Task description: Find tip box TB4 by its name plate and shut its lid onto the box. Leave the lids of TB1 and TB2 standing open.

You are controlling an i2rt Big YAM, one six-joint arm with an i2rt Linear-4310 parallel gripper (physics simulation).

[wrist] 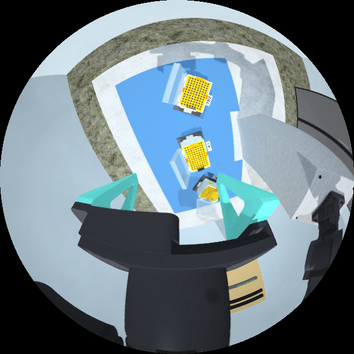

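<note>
Three tip boxes with yellow perforated tops stand in a row on the blue mat [142, 112]. The far box [195, 93] has a plate reading TB2 [209, 99]; its clear lid [172, 86] stands open on the left. The middle box [196, 155] has a name plate [209, 146] too small to read surely; its clear lid [179, 170] stands open on the left. The near box [209, 192] has its clear lid [207, 210] open on the near side; the right finger partly covers this box and its plate is unreadable. My gripper [177, 177] is open and empty, above the near end of the row.
A large grey metallic body [275, 155] stands right of the mat, with a black jointed part [327, 220] beside it. A dark grey unit [325, 117] is at the far right. A tan block with black stripes [250, 282] shows below the right finger.
</note>
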